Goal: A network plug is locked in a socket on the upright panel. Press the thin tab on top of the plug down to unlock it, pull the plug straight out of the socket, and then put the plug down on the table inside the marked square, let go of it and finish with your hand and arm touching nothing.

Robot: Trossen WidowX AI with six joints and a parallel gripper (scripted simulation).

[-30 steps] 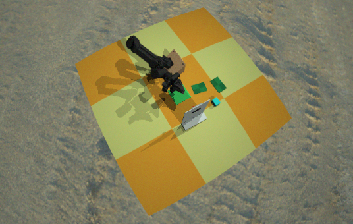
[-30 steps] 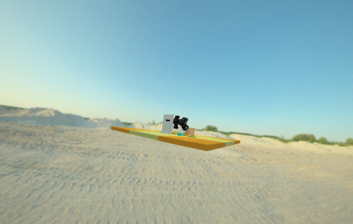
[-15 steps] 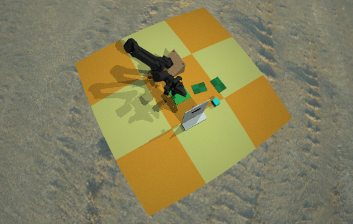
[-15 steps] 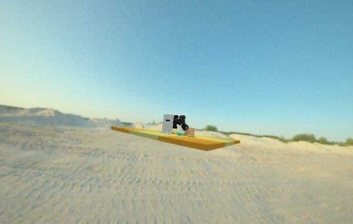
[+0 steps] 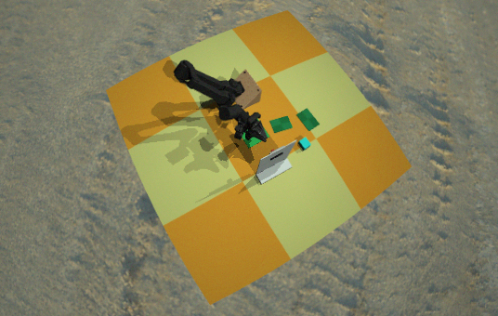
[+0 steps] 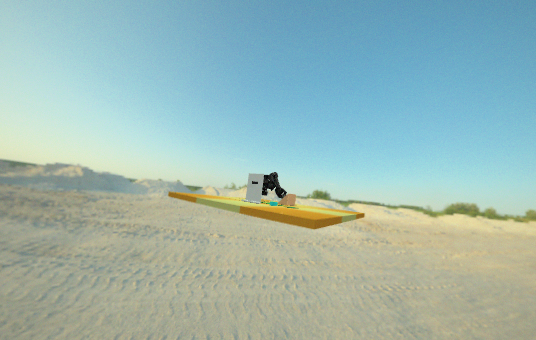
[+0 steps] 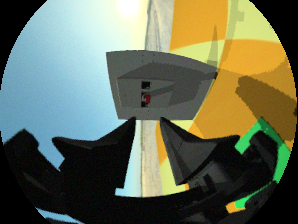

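Now: the grey upright panel 9 cm ahead of my gripper tip, 1 cm to the left of it and 5 cm below it. From my gripper tip the other things lie so: cyan block (5 cm ahead, 21 cm to the left, 15 cm below).
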